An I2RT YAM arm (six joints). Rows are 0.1 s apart.
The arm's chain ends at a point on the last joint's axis. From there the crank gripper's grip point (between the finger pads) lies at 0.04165 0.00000 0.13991 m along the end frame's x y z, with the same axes.
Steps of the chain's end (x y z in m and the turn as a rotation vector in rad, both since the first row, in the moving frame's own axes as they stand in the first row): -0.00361, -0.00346, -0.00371, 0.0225, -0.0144, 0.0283; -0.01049, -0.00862, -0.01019, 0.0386, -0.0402, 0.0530; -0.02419, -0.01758, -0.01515, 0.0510, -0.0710, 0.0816; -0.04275, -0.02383, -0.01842, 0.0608, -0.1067, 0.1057; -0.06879, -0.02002, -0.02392, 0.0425, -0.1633, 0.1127; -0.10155, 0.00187, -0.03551, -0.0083, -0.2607, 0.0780; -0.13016, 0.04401, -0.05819, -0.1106, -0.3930, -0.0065
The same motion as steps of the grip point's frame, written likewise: -0.00560, -0.00546, -0.00315, 0.0225, -0.0144, 0.0283; -0.01606, -0.01199, -0.00869, 0.0386, -0.0402, 0.0530; -0.03405, -0.02179, -0.01265, 0.0510, -0.0710, 0.0816; -0.05763, -0.02884, -0.01491, 0.0608, -0.1067, 0.1057; -0.09196, -0.02269, -0.01905, 0.0425, -0.1633, 0.1127; -0.13915, 0.00486, -0.02953, -0.0083, -0.2607, 0.0780; -0.18675, 0.05986, -0.05376, -0.1106, -0.3930, -0.0065
